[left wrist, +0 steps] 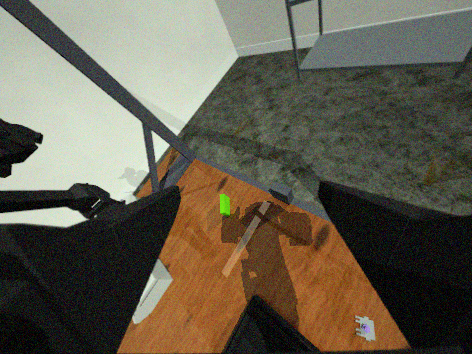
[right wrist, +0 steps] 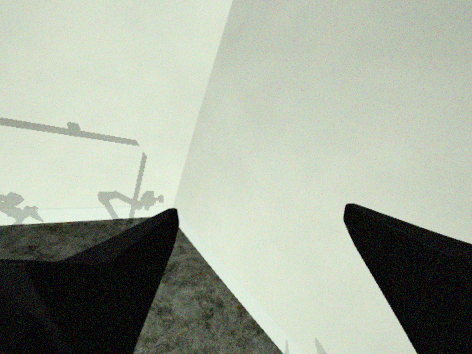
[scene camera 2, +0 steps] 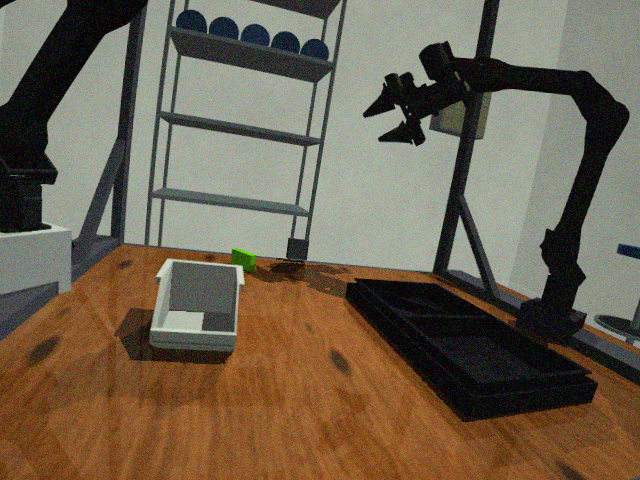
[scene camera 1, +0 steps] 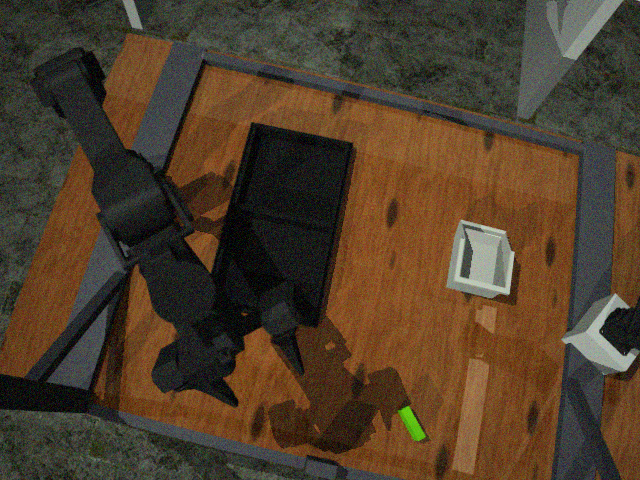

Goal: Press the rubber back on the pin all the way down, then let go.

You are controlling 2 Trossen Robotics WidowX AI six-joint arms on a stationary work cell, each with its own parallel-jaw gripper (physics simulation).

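Where they show: left gripper, fingertip midpoint: (left wrist: 248, 190) (scene camera 2: 371, 128) (scene camera 1: 269, 389); right gripper, fingertip midpoint: (right wrist: 260, 214); left arm's base, origin of the base link: (scene camera 2: 554, 308); right arm's base, origin of the base link: (scene camera 2: 16, 226) (scene camera 1: 620, 331).
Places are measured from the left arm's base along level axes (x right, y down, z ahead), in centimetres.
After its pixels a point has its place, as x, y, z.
The small light grey toothed piece (left wrist: 370, 336) @[29.1, 4.6, 7.7], the pin, lies on the wooden table at the lower right of the left wrist view. The purple rubber (left wrist: 366, 328) @[30.2, 3.8, 8.2] shows on its middle; how far down it sits is too small to tell. In scene camera 1 the piece does not show. My left gripper (scene camera 1: 269, 388) @[41.0, -29.9, 17.8] (scene camera 2: 372, 127) @[41.0, -29.9, 17.8] (left wrist: 248, 190) @[41.0, -29.9, 17.8] is open and empty, high above the table, well away from the piece. My right gripper (right wrist: 260, 214) @[49.7, -36.8, 111.6] is open and empty, facing the wall and floor.
A black divided tray (scene camera 1: 299, 170) @[-1.1, 4.3, 31.4] (scene camera 2: 527, 400) @[-7.5, 3.4, 35.5] (left wrist: 265, 330) @[24.6, 4.3, 25.4] lies under the left arm. A white bin (scene camera 1: 478, 285) @[29.7, -2.8, 57.4] (scene camera 2: 193, 338) @[18.3, 2.3, 63.6] (left wrist: 159, 290) @[24.5, 2.3, 55.5] and a bright green block (scene camera 1: 412, 423) @[50.3, 1.3, 40.5] (scene camera 2: 242, 259) @[49.6, 2.8, 41.2] (left wrist: 225, 205) @[49.9, 1.9, 39.8] stand on the table. A grey frame (scene camera 1: 594, 206) @[17.9, 2.8, 89.8] edges the table.
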